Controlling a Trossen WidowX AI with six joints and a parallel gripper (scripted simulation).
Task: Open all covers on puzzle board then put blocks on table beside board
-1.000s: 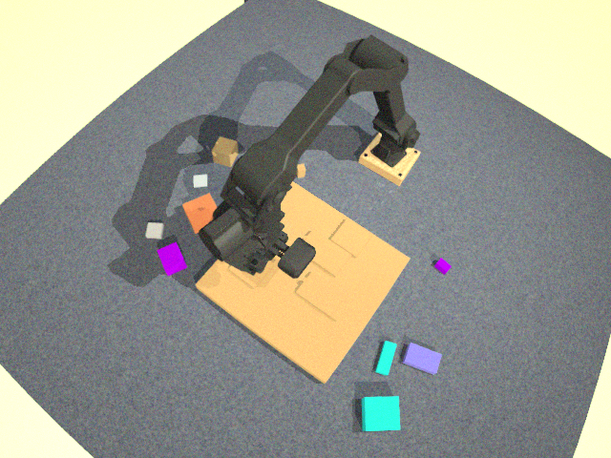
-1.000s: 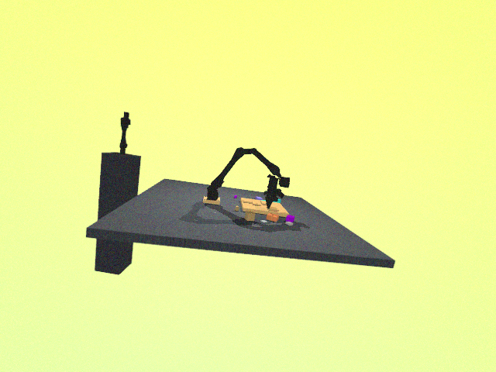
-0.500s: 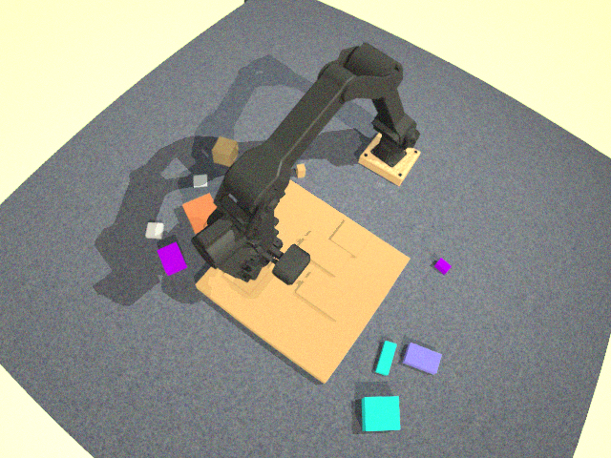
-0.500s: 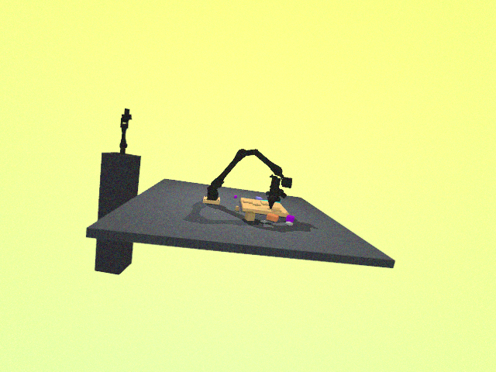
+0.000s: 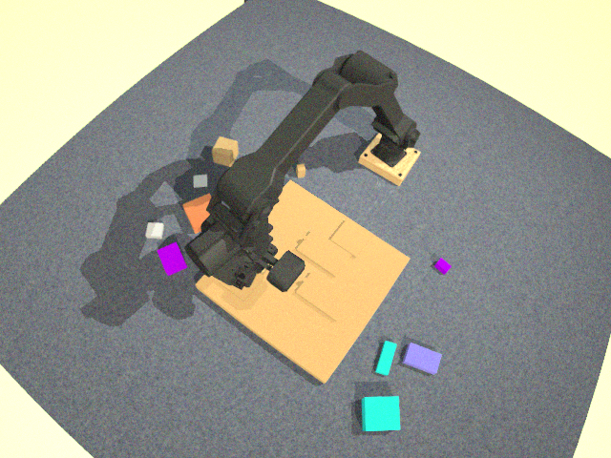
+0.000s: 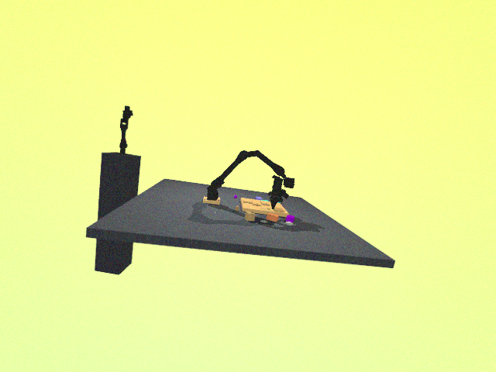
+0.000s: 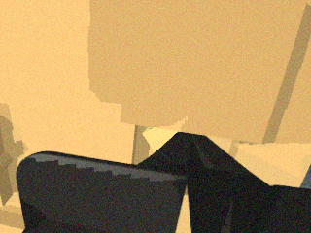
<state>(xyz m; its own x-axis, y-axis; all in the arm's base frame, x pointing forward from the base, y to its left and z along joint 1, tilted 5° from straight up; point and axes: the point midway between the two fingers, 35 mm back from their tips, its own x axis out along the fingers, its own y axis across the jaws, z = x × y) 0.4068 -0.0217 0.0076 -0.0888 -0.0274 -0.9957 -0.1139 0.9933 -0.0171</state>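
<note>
Right now the purple block is 100 mm ahead of my gripper tip, 130 mm to the right of it and 10 mm below it. The rest, counted from my gripper tip: cyan bar: 40 mm behind, 300 mm to the left, 20 mm below; orange block: 10 mm behind, 160 mm to the right, 10 mm below; tan cube: 140 mm behind, 240 mm to the right.
</note>
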